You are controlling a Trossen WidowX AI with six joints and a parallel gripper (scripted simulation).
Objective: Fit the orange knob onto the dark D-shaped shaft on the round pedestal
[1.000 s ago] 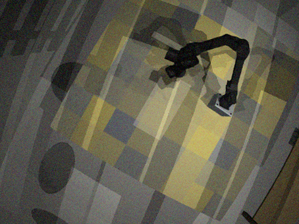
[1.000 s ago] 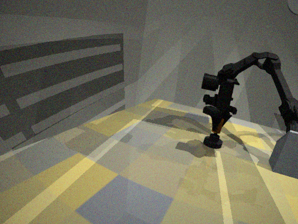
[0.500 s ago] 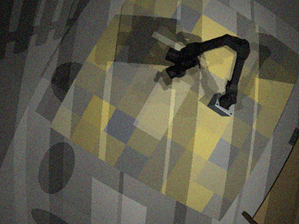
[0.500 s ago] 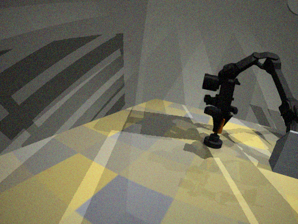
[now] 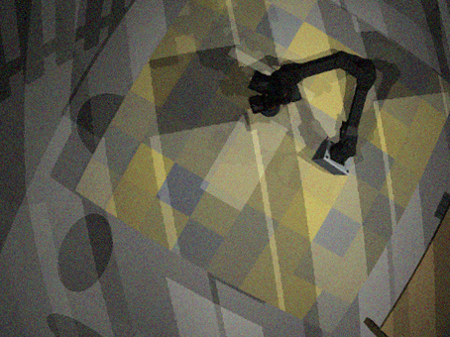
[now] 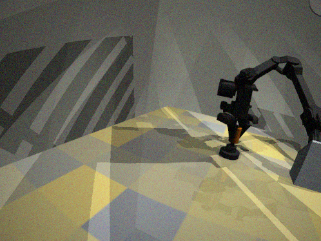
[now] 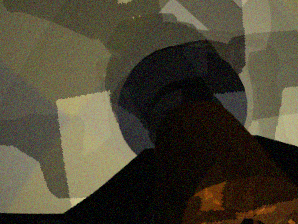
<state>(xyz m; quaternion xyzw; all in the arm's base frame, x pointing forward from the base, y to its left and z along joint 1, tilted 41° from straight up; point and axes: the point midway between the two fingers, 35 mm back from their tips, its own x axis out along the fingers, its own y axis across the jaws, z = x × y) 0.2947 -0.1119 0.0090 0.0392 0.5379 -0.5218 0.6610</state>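
My gripper tip is 20 mm below the orange knob. From my gripper tip the other things lie so: round dark pedestal (40 mm below).
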